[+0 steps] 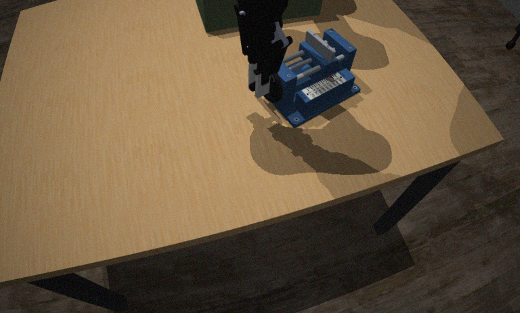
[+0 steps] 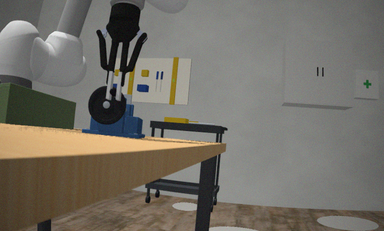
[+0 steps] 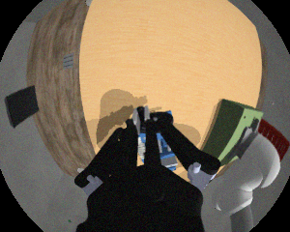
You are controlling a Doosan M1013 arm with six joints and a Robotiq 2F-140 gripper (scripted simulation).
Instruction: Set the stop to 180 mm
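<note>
Right now the handwheel is 20 mm to the left of my hand, 20 mm below it and 10 mm behind it. Also, from my hand: stop plate: 170 mm to the left, 50 mm behind, 30 mm below.
</note>
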